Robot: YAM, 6 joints.
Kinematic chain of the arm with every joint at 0, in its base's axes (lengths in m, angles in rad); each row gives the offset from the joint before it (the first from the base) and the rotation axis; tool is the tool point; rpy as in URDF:
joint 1: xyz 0 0 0.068 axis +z
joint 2: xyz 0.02 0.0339 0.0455 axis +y
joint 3: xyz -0.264 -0.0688 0 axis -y
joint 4: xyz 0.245 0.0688 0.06 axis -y
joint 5: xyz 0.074 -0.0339 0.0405 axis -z
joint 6: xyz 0.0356 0 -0.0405 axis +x
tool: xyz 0 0 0 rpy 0 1.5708 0
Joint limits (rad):
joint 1: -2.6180..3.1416
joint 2: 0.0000..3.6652
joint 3: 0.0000..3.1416
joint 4: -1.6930..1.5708
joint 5: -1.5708..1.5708
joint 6: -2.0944..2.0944
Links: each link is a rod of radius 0.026 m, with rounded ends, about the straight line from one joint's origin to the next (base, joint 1, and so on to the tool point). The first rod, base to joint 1, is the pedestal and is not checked.
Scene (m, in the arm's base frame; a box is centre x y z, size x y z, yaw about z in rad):
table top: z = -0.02
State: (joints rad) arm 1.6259 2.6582 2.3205 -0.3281 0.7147 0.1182
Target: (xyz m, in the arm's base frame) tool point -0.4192 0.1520 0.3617
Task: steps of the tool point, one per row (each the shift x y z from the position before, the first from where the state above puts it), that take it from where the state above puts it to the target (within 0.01 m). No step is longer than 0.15 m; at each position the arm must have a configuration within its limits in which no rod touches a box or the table.
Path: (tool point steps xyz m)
1: -0.1357 -0.0365 0.0494
2: -0.1161 -0.0711 0.0465
3: -0.0874 -0.0970 0.0431
4: -0.0534 -0.1123 0.0389
5: -0.0177 -0.1156 0.0345

